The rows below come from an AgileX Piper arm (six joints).
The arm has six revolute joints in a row. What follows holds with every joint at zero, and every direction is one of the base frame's.
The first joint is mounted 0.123 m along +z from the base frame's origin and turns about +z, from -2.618 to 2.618 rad.
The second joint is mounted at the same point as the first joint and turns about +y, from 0 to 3.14 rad.
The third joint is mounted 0.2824 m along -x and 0.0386 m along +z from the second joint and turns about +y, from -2.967 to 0 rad.
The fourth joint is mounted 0.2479 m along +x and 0.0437 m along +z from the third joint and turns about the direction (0.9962, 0, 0.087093), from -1.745 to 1.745 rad.
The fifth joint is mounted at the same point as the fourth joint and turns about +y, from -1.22 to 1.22 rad.
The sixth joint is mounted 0.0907 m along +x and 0.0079 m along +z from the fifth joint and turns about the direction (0.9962, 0, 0.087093), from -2.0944 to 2.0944 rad.
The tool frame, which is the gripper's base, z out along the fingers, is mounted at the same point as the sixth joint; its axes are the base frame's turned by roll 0, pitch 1.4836 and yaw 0 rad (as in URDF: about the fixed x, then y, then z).
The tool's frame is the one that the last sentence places.
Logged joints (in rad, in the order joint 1, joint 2, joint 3, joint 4, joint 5, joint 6), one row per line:
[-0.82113, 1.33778, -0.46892, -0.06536, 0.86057, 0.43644]
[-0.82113, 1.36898, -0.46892, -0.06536, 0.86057, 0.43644]
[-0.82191, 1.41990, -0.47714, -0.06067, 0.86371, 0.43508]
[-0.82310, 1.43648, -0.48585, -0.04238, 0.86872, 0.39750]
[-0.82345, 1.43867, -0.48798, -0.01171, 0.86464, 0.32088]
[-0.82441, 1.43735, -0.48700, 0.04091, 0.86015, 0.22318]
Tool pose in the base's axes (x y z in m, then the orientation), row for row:
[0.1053, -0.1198, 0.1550, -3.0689, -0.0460, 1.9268]
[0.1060, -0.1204, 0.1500, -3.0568, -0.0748, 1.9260]
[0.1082, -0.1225, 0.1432, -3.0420, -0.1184, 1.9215]
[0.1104, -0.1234, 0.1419, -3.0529, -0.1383, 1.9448]
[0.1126, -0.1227, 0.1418, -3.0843, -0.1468, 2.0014]
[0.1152, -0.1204, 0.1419, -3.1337, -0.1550, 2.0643]
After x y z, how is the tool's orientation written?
As angles about the fixed x, y, z axes (roll, pitch, yaw), in radians.
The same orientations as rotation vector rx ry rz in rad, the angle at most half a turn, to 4 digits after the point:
[-1.7454, -2.5157, 0.0512]
[-1.7272, -2.4914, 0.0408]
[-1.7044, -2.4537, 0.0206]
[-1.6697, -2.4653, -0.0070]
[-1.6067, -2.5178, -0.0465]
[-1.5394, -2.5779, -0.1094]

